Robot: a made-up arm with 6 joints. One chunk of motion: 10 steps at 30 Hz.
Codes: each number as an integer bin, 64 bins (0 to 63) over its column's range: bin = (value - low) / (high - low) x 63, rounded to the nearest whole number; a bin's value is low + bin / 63 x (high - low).
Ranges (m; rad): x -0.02..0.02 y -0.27..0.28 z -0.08..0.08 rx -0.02..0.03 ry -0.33..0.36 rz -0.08..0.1
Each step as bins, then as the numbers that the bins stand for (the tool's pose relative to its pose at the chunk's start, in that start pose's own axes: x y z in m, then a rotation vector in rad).
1 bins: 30 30 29 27 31 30
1 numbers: -0.0010 -0.0081 -0.0063 0.0014 0.0095 0.0057
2 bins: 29 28 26 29 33 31
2 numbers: -0.0016 -0.0256 -0.0140 0.0030 0.0314 0.0086
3 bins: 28 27 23 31 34 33
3 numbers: -0.0022 -0.0343 -0.0216 0.0046 0.0424 0.0143
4 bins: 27 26 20 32 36 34
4 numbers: -0.0029 -0.0430 -0.0292 0.0054 0.0643 0.0171
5 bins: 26 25 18 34 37 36
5 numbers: -0.0035 -0.0517 -0.0343 0.0070 0.0752 0.0229
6 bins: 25 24 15 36 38 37
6 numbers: -0.0041 -0.0605 -0.0419 0.0086 0.0862 0.0257
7 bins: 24 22 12 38 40 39
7 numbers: -0.0048 -0.0779 -0.0495 0.0102 0.1081 0.0314
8 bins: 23 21 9 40 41 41
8 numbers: -0.0054 -0.0867 -0.0571 0.0117 0.1190 0.0371
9 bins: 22 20 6 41 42 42
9 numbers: -0.0060 -0.0954 -0.0648 0.0125 0.1300 0.0400
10 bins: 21 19 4 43 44 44
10 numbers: -0.0067 -0.1041 -0.0698 0.0141 0.1519 0.0457
